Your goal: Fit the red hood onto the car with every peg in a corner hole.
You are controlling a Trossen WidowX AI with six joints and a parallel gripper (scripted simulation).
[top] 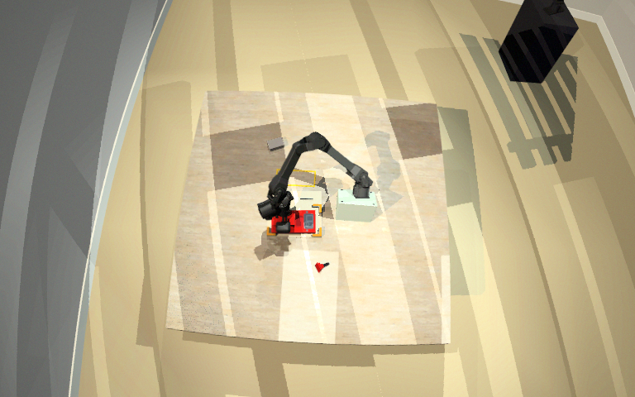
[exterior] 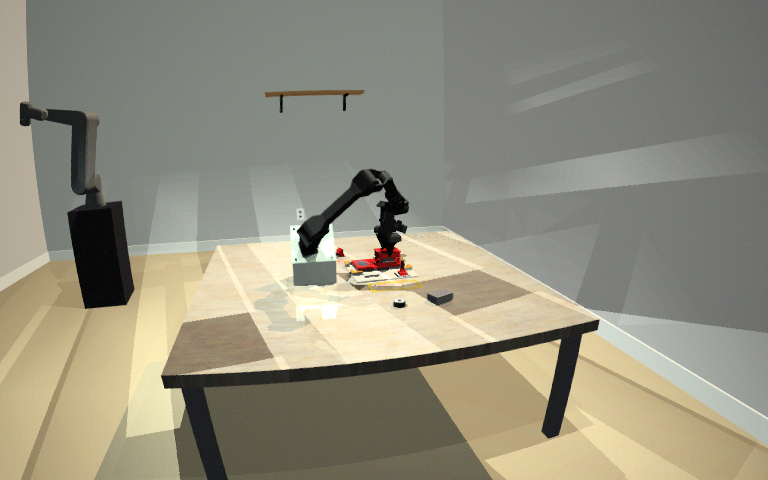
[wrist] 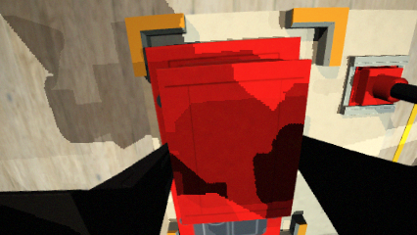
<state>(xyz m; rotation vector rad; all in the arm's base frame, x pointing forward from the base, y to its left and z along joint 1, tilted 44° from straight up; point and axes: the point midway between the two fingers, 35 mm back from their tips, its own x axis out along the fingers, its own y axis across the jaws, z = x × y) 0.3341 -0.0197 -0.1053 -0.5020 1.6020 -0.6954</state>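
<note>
Right now the engine block is 3 cm below my gripper tip. The rest, counted from my gripper tip: red hood 1 cm above; small wheel 40 cm to the right, 12 cm behind, 5 cm below.
</note>
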